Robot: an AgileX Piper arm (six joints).
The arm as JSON. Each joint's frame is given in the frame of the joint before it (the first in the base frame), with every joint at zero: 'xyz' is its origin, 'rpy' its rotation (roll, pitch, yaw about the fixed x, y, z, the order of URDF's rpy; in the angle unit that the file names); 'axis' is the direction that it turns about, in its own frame. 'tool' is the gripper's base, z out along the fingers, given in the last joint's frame.
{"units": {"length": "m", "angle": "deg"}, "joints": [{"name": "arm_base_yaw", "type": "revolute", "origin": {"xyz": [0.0, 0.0, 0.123], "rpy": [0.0, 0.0, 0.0]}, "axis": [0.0, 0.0, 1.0]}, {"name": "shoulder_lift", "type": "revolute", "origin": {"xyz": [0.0, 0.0, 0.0], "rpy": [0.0, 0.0, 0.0]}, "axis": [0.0, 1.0, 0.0]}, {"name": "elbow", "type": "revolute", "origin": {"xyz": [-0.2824, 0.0, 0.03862], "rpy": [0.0, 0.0, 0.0]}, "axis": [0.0, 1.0, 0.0]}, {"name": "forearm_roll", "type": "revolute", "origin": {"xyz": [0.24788, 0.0, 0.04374], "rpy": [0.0, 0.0, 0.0]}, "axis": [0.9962, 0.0, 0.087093]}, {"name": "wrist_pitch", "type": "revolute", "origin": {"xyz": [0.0, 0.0, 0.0], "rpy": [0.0, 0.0, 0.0]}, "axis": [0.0, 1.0, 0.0]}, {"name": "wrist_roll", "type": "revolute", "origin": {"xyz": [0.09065, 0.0, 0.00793], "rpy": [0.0, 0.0, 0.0]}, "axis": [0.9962, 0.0, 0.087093]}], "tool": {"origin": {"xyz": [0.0, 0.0, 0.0], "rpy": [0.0, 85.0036, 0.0]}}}
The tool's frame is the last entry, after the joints.
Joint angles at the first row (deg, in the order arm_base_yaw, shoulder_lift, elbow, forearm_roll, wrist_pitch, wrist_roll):
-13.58 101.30 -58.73 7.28 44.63 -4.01
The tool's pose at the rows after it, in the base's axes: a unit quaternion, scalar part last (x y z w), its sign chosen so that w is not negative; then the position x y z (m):
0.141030 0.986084 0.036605 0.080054 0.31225 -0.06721 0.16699
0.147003 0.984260 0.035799 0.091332 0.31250 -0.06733 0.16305
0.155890 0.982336 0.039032 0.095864 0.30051 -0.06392 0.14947
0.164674 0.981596 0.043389 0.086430 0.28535 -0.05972 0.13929
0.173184 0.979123 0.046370 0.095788 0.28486 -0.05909 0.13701
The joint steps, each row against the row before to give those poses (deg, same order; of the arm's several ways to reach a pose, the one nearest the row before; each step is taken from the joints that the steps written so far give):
0.00 0.06 0.00 0.00 -0.80 1.83
0.00 0.17 0.92 0.28 -2.40 0.35
0.00 -0.57 4.70 1.32 -4.59 -0.35
0.00 -0.98 4.35 1.09 -2.23 -0.11
0.00 0.00 0.80 1.09 -1.84 0.00

